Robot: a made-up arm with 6 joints.
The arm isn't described. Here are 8 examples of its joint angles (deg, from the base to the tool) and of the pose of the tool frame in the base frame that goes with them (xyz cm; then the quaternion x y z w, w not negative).
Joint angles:
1: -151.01 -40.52 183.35 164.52 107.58 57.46
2: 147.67 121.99 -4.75 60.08 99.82 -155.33
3: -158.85 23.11 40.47 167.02 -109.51 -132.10
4: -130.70 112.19 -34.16 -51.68 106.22 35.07
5: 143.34 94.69 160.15 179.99 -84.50 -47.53
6: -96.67 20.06 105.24 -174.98 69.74 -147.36
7: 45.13 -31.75 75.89 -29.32 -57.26 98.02
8: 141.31 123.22 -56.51 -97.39 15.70 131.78
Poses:
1: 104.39 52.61 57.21 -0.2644 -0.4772 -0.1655 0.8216
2: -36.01 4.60 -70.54 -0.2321 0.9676 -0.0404 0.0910
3: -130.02 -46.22 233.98 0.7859 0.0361 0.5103 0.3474
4: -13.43 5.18 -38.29 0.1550 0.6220 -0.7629 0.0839
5: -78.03 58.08 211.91 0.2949 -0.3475 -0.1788 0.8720
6: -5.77 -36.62 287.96 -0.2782 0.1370 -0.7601 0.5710
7: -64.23 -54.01 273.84 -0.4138 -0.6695 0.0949 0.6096
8: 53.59 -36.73 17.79 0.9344 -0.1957 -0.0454 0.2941
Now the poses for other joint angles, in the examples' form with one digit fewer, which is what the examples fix.
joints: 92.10 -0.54 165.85 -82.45 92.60 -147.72
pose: 22.0 -114.7 164.0 0.375 0.074 -0.003 0.924
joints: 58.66 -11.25 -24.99 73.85 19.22 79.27
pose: 66.3 119.8 157.3 -0.763 -0.587 0.214 0.163
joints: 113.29 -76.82 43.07 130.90 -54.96 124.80
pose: 74.6 -145.0 201.0 -0.768 0.111 -0.235 0.586
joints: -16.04 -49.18 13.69 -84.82 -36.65 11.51
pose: -5.9 12.8 270.6 0.327 -0.267 0.385 0.821
